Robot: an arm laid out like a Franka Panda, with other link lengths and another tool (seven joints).
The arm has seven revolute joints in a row. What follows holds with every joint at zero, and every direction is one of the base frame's.
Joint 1 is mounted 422.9 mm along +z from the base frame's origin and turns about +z.
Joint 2 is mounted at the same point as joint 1 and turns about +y.
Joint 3 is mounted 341.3 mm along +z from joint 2 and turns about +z.
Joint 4 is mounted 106.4 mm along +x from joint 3 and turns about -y.
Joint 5 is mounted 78.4 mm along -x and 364.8 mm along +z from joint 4 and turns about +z.
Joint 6 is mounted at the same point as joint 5 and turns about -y.
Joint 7 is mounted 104.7 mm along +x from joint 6 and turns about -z.
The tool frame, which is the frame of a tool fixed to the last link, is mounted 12.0 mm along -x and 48.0 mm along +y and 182.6 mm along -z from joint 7; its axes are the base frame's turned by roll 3.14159, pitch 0.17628 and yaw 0.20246 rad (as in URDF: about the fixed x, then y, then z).
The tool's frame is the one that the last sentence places.
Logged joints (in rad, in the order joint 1, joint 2, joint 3, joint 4, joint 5, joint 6, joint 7), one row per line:
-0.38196 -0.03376 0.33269 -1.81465 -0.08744 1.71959 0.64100
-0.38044 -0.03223 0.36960 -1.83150 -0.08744 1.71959 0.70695
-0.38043 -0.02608 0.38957 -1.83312 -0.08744 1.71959 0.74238
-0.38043 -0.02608 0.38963 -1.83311 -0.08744 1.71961 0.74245
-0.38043 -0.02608 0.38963 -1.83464 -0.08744 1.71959 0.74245
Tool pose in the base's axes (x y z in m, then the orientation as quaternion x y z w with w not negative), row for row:
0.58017 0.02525 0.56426 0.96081 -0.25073 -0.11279 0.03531
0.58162 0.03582 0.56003 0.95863 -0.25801 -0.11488 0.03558
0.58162 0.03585 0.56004 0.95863 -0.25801 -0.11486 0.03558
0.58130 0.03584 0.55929 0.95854 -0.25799 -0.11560 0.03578
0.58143 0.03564 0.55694 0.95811 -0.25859 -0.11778 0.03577
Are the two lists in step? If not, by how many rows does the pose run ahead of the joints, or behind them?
The pose runs 1 row ahead of the joints: the pose in row i belongs to the joints in row i + 1.
